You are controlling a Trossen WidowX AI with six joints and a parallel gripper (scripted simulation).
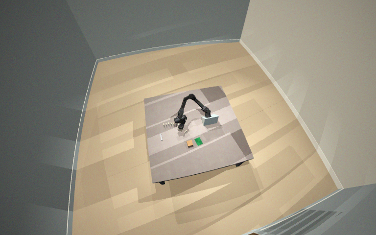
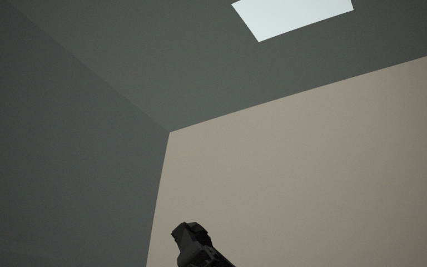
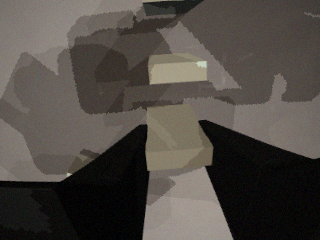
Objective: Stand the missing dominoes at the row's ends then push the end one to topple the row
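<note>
My gripper tip is now 14 cm past the green flat tile, 26 cm to the right of it and 5 cm above it.
</note>
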